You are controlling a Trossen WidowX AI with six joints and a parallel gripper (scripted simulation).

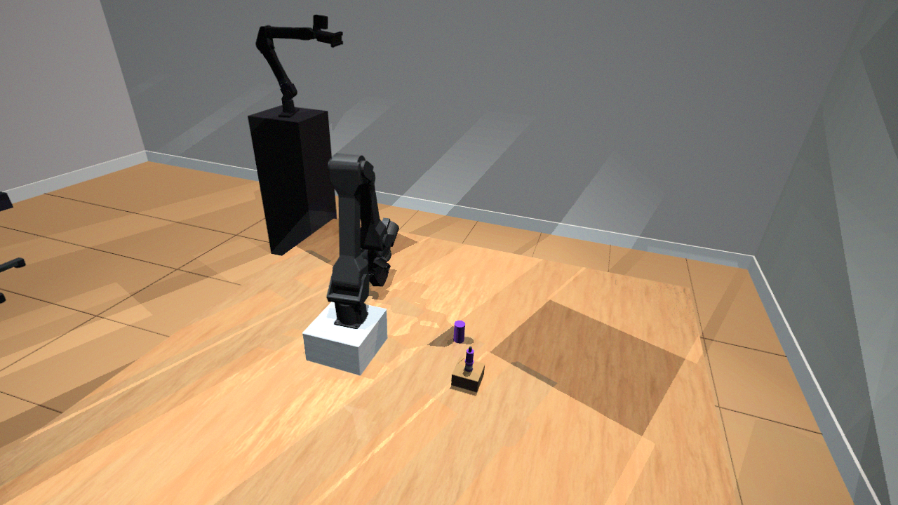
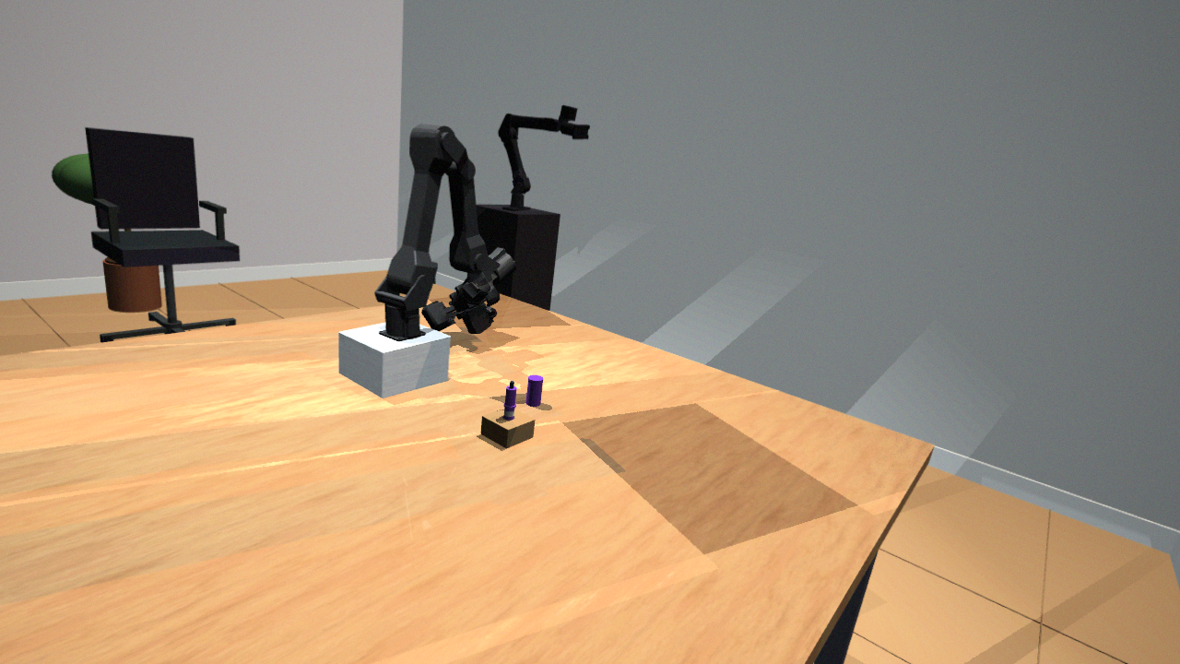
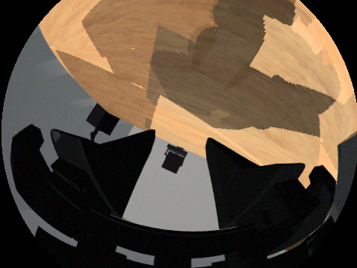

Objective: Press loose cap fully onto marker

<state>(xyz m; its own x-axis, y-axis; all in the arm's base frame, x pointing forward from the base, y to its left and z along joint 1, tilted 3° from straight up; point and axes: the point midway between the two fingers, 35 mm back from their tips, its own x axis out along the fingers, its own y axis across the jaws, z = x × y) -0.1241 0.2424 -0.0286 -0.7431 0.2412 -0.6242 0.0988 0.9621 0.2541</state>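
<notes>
My gripper tip is 390 mm short of the purple cap, 130 mm to the left of it and 20 mm above it.
</notes>
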